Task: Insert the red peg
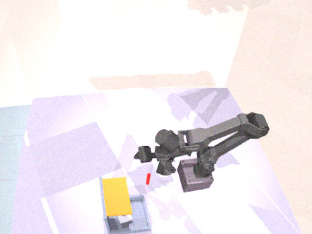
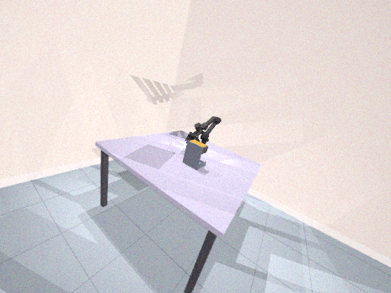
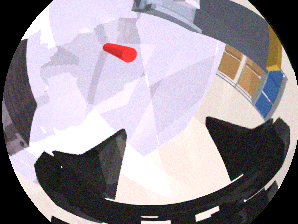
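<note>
Now: gripper tip 9 cm above the red peg, 6 cm to the right of it and 3 cm past it. From my gripper tip the other things lie so: box floor 21 cm to the left, 12 cm below, 8 cm ahead; orange roof 22 cm to the left, 11 cm ahead, 9 cm above.
</note>
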